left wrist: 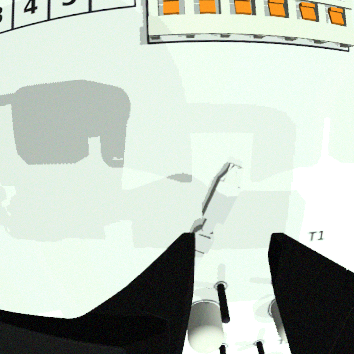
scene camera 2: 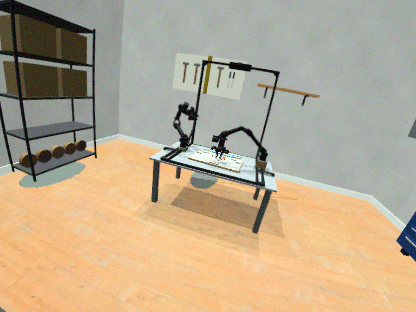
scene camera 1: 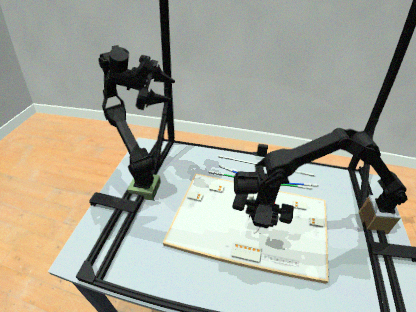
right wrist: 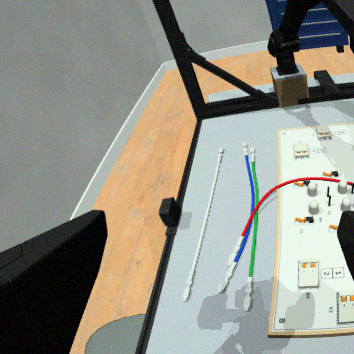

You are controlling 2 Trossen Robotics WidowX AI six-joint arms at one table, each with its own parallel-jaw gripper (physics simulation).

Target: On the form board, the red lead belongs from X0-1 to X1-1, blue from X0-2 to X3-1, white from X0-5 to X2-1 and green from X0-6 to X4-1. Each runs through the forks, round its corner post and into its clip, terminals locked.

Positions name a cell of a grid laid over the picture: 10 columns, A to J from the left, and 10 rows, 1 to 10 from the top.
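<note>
My right gripper (scene camera 1: E3), (right wrist: G7) is open and holds nothing, and I see it in scene camera 1 as well as in the right wrist view. My left gripper (scene camera 1: G8), (left wrist: G7) is visible too, in scene camera 1 and in the left wrist view. There is also a form board (scene camera 1: F8), (left wrist: D4), (right wrist: I9), which scene camera 1, the left wrist view and the right wrist view show me. In the left wrist view I can see a connector block (left wrist: I1).
</note>
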